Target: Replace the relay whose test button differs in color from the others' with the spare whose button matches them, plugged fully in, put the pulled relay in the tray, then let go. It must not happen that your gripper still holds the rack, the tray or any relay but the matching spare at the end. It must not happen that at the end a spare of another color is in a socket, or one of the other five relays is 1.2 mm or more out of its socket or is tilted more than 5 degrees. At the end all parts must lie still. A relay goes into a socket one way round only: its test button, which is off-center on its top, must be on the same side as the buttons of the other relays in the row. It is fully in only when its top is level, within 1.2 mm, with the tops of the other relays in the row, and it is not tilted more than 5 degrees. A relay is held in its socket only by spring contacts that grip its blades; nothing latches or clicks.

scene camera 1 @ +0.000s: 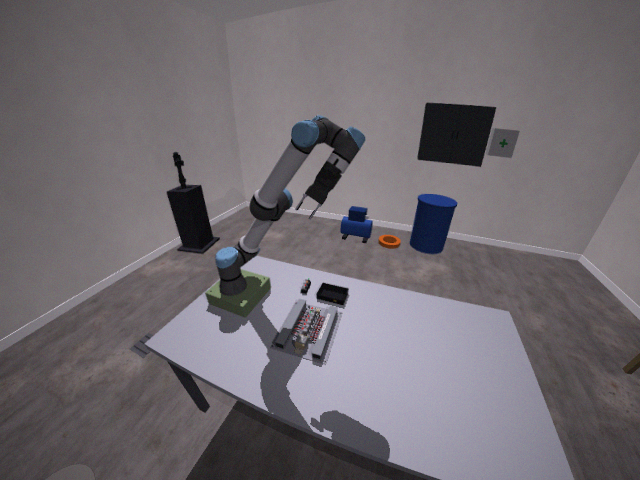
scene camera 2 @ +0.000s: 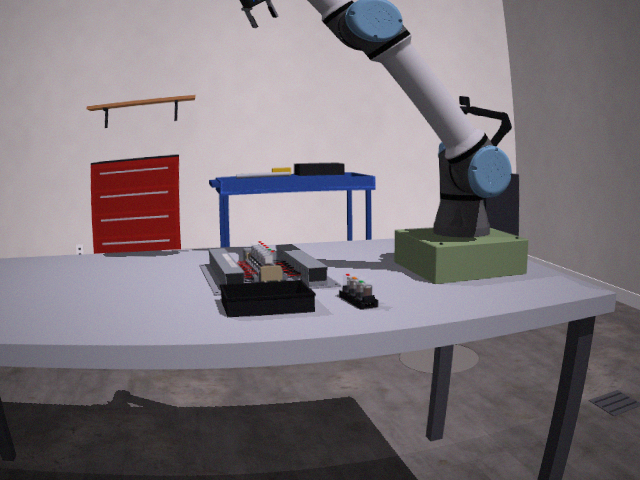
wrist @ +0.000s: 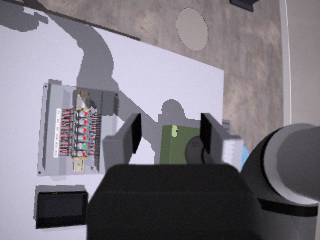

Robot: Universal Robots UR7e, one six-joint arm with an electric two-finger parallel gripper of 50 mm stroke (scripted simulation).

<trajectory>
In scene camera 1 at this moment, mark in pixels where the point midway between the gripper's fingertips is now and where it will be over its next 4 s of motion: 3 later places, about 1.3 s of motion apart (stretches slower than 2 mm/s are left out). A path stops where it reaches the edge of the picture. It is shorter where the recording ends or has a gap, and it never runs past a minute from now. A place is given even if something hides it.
My gripper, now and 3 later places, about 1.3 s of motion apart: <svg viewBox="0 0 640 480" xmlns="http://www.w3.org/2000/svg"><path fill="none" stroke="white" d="M303 214L305 214L306 232L306 262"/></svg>
</trajectory>
